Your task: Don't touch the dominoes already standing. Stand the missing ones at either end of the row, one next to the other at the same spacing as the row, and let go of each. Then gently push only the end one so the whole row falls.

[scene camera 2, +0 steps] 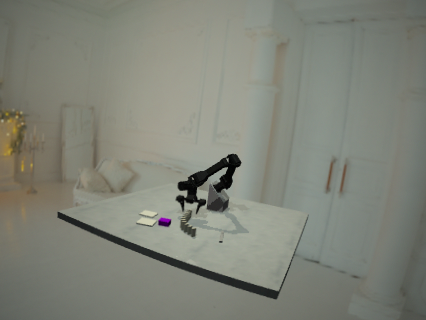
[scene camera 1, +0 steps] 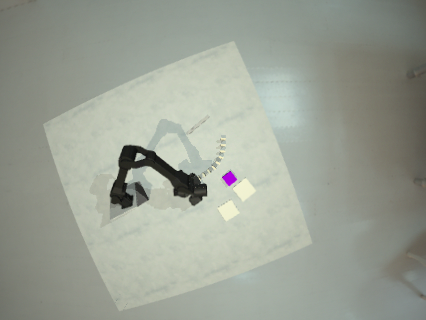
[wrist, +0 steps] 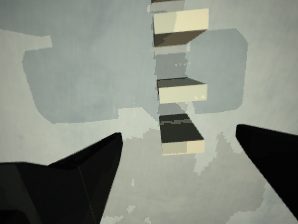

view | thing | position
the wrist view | my gripper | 178, 134
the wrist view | domino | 179, 135
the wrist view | domino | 184, 89
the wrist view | domino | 168, 30
